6 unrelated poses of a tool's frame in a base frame.
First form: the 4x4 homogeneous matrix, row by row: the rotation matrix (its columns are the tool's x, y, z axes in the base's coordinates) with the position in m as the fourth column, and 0 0 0 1 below. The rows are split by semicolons.
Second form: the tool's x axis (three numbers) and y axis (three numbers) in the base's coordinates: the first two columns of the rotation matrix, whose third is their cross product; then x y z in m. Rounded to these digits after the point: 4 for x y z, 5 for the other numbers.
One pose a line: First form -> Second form
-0.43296 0.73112 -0.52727 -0.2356; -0.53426 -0.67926 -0.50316 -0.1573; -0.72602 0.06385 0.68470 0.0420; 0 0 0 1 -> -0.43296 -0.53426 -0.72602 0.73112 -0.67926 0.06385 -0.2356 -0.1573 0.0420
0.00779 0.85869 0.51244 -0.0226; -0.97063 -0.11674 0.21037 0.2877; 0.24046 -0.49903 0.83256 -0.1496; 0 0 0 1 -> 0.00779 -0.97063 0.24046 0.85869 -0.11674 -0.49903 -0.0226 0.2877 -0.1496
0.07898 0.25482 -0.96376 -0.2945; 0.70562 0.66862 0.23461 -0.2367; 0.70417 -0.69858 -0.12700 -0.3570; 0 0 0 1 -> 0.07898 0.70562 0.70417 0.25482 0.66862 -0.69858 -0.2945 -0.2367 -0.3570
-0.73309 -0.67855 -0.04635 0.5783; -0.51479 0.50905 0.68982 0.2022; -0.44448 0.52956 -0.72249 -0.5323; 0 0 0 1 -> -0.73309 -0.51479 -0.44448 -0.67855 0.50905 0.52956 0.5783 0.2022 -0.5323
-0.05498 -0.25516 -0.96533 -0.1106; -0.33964 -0.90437 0.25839 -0.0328; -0.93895 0.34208 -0.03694 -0.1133; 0 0 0 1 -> -0.05498 -0.33964 -0.93895 -0.25516 -0.90437 0.34208 -0.1106 -0.0328 -0.1133
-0.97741 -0.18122 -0.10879 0.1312; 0.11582 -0.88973 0.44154 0.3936; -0.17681 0.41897 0.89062 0.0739; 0 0 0 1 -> -0.97741 0.11582 -0.17681 -0.18122 -0.88973 0.41897 0.1312 0.3936 0.0739
